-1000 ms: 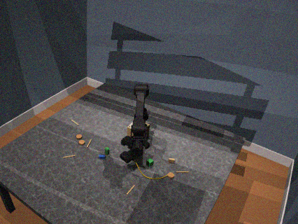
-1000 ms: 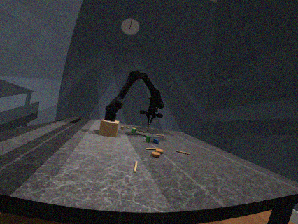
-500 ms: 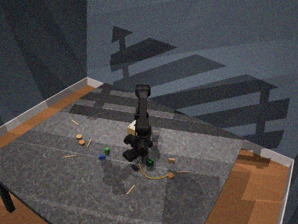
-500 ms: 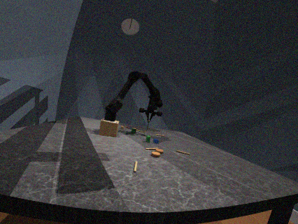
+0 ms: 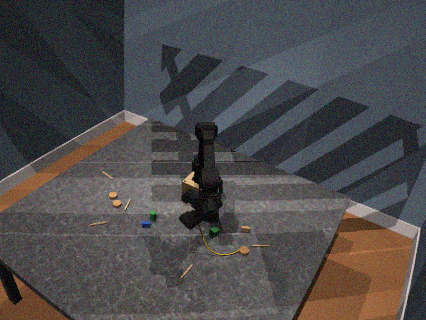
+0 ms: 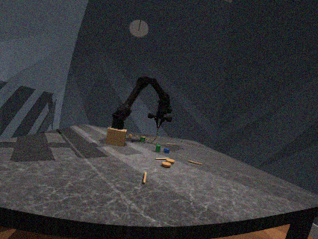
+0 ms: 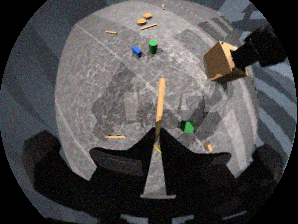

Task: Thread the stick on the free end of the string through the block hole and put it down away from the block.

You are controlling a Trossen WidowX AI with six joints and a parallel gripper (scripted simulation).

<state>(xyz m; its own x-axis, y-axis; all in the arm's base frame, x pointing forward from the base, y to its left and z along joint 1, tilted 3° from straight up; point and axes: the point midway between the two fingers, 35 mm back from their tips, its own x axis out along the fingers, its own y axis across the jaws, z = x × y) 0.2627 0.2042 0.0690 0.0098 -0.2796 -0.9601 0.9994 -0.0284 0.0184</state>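
The green block is 100 mm behind my gripper tip, 20 mm to the left of it and 110 mm below it. Also, from my gripper tip: round wooden button (110 mm behind, 180 mm to the left, 120 mm below); then green cylinder (10 mm ahead, 230 mm to the right, 100 mm below); then thin wooden stick (10 mm to the right, 10 mm above).
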